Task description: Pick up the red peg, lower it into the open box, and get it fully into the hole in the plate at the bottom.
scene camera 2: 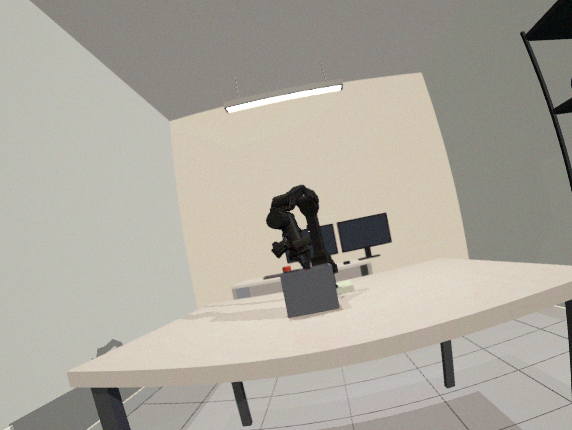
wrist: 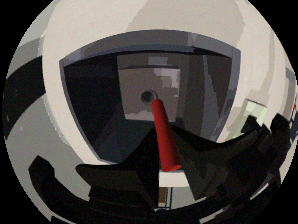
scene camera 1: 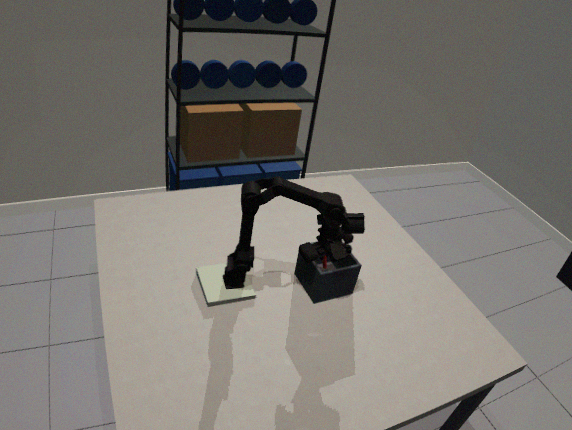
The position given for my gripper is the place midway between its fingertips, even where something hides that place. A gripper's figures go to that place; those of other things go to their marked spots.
Labels:
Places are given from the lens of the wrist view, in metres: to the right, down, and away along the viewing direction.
my gripper [wrist: 162,130]: 0.01, 0.02, 0.10
red peg [wrist: 170,161]: 0.01, 0.03, 0.06
dark box [wrist: 210,68]: 0.06, -0.04, 0.08
grey plate [wrist: 140,84]: -0.02, -0.04, 0.14
The marked spots on the red peg and the dark box are 0.09 m apart.

